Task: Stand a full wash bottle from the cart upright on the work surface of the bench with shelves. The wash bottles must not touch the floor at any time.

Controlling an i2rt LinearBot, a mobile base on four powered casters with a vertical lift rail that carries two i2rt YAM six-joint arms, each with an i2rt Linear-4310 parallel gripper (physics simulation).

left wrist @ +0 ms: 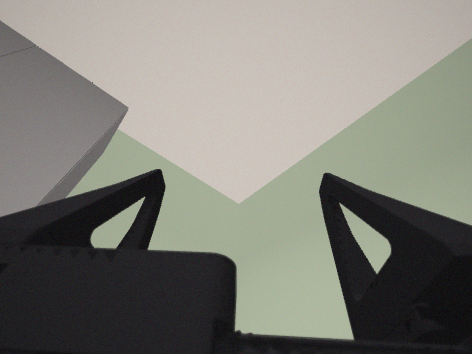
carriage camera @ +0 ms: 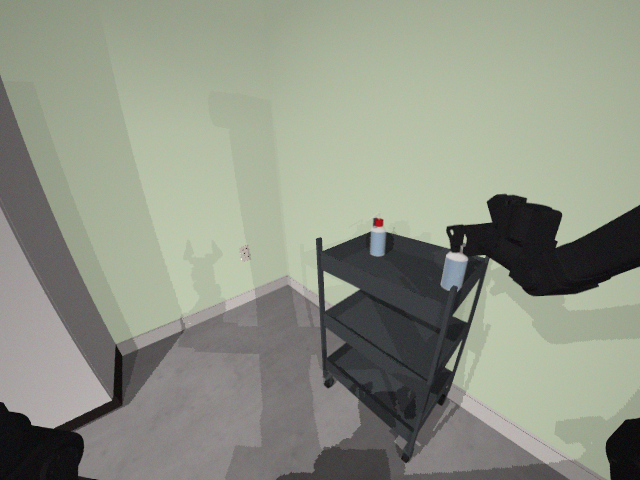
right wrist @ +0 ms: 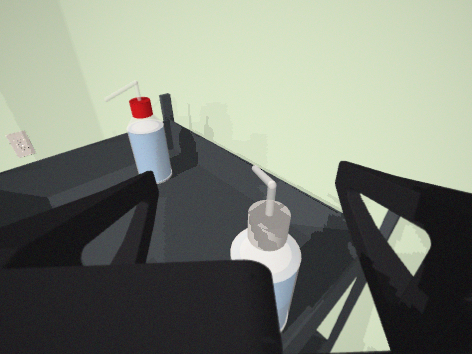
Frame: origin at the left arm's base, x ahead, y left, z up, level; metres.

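Seen in the pictures: left gripper, fingertip midpoint: [left wrist: 241,179]; right gripper, fingertip midpoint: [carriage camera: 464,227] [right wrist: 245,176].
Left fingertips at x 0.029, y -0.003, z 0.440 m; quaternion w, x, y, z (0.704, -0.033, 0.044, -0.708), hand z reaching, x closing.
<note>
A point is followed by its place in that frame.
A full wash bottle with a white-grey cap [carriage camera: 453,271] @(x 0.488, y -0.703, z 0.090 m) [right wrist: 287,295] @(x 0.489, y -0.738, z 0.095 m) stands upright at the near right corner of the cart's top tray [carriage camera: 408,271] @(x 0.613, y -0.620, z 0.023 m) [right wrist: 200,220] @(x 0.649, y -0.640, z 0.023 m). A full wash bottle with a red cap [carriage camera: 377,241] @(x 0.740, y -0.533, z 0.087 m) [right wrist: 150,150] @(x 0.740, y -0.552, z 0.092 m) stands upright further back on the same tray. My right gripper [carriage camera: 455,240] [right wrist: 245,176] @(x 0.476, y -0.700, z 0.227 m) is open and empty; its fingers are above the tray, close to the white-capped bottle's cap. In the right wrist view that bottle's lower part is partly hidden by the gripper body. My left gripper [left wrist: 241,179] @(x 0.029, y -0.003, z 0.440 m) is open and empty, pointing up towards the ceiling. The bench with shelves does not show.
The dark three-tier cart [carriage camera: 321,310] @(x 0.645, y -0.309, z -0.162 m) stands on casters close to the green wall [carriage camera: 439,129] @(x 0.759, y -0.735, z 0.486 m). A tall grey-white cabinet-like block [carriage camera: 46,320] @(x 0.436, y 0.668, z -0.063 m) [left wrist: 55,115] @(x 0.345, y 0.770, z 1.152 m) is at the left. A wall socket [carriage camera: 245,253] @(x 1.382, y 0.269, z -0.241 m) [right wrist: 21,144] @(x 1.380, y 0.271, z -0.239 m) is near the room's corner.
</note>
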